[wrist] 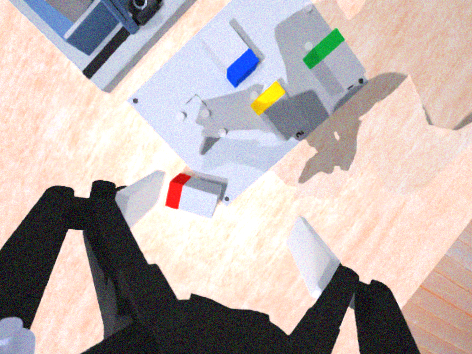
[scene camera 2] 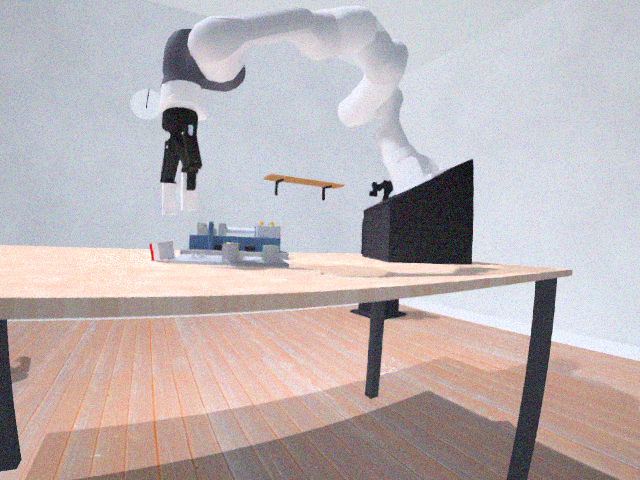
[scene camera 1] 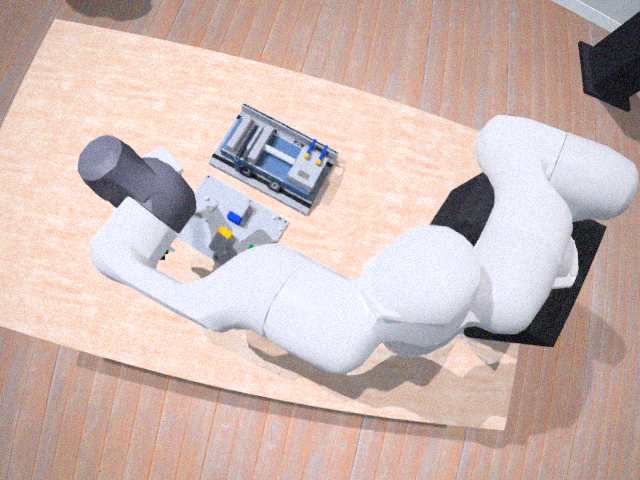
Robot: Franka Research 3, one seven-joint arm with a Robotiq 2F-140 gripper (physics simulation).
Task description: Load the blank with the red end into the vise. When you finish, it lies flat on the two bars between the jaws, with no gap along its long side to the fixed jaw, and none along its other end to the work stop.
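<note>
The blank with the red end (scene camera 2: 164, 250) (wrist: 197, 198) lies at a corner of the grey plate, long body pale grey; I cannot tell whether it touches the plate. In scene camera 1 the arm hides it. My gripper (scene camera 2: 179, 211) (wrist: 228, 208) is open and empty, well above the table; in the wrist view the blank shows between its fingertips, nearer the left one. The vise (scene camera 1: 276, 164) (scene camera 2: 235, 243) (wrist: 95, 35) stands beside the plate, with two grey jaws apart in scene camera 1. The bars and work stop are not clear at this distance.
The grey plate (scene camera 1: 266, 212) (wrist: 165, 100) carries blanks with a blue end (scene camera 1: 234, 217) (wrist: 242, 67), a yellow end (scene camera 1: 224, 231) (wrist: 268, 98) and a green end (wrist: 324, 48). Blue handles (scene camera 1: 323, 153) rise from the vise's end nearer the robot base.
</note>
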